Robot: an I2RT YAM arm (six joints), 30 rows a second.
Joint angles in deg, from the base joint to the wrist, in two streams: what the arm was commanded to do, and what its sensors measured. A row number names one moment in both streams.
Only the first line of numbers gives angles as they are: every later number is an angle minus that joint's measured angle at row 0.
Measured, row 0:
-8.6 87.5 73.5 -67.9 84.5 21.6
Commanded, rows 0 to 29:
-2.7 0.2 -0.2 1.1 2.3 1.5
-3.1 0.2 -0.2 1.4 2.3 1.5
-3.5 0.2 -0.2 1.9 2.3 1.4
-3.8 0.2 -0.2 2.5 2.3 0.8
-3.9 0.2 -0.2 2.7 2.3 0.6
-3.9 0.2 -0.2 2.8 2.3 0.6
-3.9 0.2 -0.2 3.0 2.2 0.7
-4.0 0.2 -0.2 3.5 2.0 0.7
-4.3 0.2 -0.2 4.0 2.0 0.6
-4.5 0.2 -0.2 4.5 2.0 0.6
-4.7 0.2 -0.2 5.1 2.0 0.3
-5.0 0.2 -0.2 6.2 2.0 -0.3
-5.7 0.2 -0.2 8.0 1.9 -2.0
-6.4 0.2 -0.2 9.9 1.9 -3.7
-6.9 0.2 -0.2 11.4 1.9 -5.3
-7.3 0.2 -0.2 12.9 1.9 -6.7
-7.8 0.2 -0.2 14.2 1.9 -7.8
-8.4 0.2 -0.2 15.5 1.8 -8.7
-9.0 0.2 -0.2 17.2 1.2 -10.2
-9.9 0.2 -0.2 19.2 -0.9 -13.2
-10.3 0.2 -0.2 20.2 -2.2 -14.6
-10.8 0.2 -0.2 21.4 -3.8 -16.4
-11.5 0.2 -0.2 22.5 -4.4 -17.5
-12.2 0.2 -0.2 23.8 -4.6 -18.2
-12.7 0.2 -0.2 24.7 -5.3 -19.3
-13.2 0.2 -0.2 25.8 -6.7 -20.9
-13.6 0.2 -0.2 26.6 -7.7 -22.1
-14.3 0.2 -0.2 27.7 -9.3 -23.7
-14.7 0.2 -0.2 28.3 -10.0 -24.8
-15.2 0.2 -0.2 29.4 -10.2 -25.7
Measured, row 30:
-13.6 0.0 -0.3 27.5 -5.6 -20.1
